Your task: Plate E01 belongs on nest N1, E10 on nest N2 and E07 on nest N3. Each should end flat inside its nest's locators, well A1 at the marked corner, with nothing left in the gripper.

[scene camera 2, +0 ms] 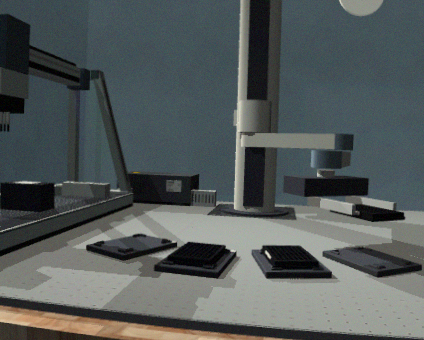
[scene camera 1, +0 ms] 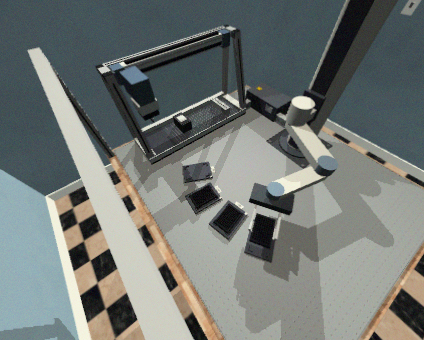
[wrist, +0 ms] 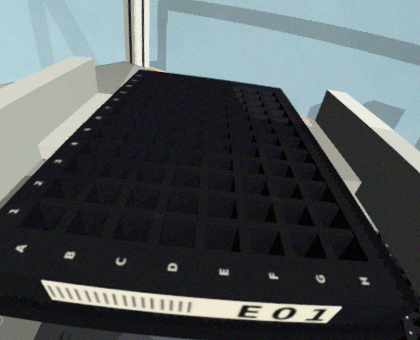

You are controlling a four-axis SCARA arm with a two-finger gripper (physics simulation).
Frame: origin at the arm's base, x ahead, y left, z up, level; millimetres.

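Seen in the pictures: gripper, fingertip midpoint: (scene camera 2: 374, 208) (scene camera 1: 262, 234) (wrist: 210, 95); arm's base at its link origin: (scene camera 2: 253, 214).
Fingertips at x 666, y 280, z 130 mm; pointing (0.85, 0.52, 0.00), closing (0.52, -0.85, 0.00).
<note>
Offsets run from my fingertips to a thing's top centre. "pt": to the spot under its first point.
My gripper (scene camera 1: 264, 228) (scene camera 2: 376, 206) (wrist: 210, 95) is shut on plate E01 {dy -13, dx -21, dz -3 mm} (scene camera 1: 263, 233) (scene camera 2: 384, 214) (wrist: 200, 200), a black well plate held level. In the wrist view its label and row A to H letters face the camera. In scene camera 2 it hangs above the table, behind the rightmost nest {dy +2, dx -21, dz -101 mm} (scene camera 2: 372, 261); in scene camera 1 it overlaps that empty nest (scene camera 1: 259, 252). Two black plates {dy -344, dx +64, dz -91 mm} (scene camera 1: 203, 197) {dy -168, dx +35, dz -91 mm} (scene camera 2: 290, 255) sit on the two middle nests {pt dy -104, dx +89, dz -105 mm} (scene camera 1: 228, 235) {pt dy -347, dx +146, dz -110 mm} (scene camera 2: 187, 271); their labels are unreadable. Another nest {dy -505, dx -6, dz -99 mm} (scene camera 1: 197, 172) (scene camera 2: 131, 246) is empty. The nest numbers are unreadable.
A gantry machine (scene camera 1: 175, 52) with a hanging blue head {pt dy -745, dx +95, dz +357 mm} (scene camera 1: 136, 86) stands over a dark deck at the back left. A small black block {pt dy -805, dx -118, dz +2 mm} (scene camera 1: 183, 123) (scene camera 2: 27, 196) is on the deck. A dark box {pt dy -623, dx -706, dz -5 mm} (scene camera 1: 267, 102) (scene camera 2: 160, 187) stands between the gantry and the arm's column (scene camera 2: 257, 60).
</note>
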